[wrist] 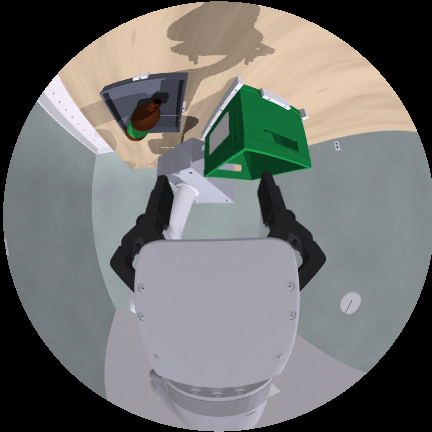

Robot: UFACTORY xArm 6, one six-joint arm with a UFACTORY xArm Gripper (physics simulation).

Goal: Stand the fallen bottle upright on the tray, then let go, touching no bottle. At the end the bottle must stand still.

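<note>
The brown bottle with a green label lies on its side in the dark grey tray, at the upper left of the wrist view. Its neck points up and to the right, and its green-labelled base end is at the lower left, over the tray's near edge. My gripper is open with nothing between its fingers. It is well away from the bottle, which shows beyond and to the left of the left finger. How the bottle's underside rests is hidden.
A green crate stands right of the tray, beyond the fingertips. A grey block-shaped mount with a white arm part shows near the left finger. A white dotted strip runs along the left table edge.
</note>
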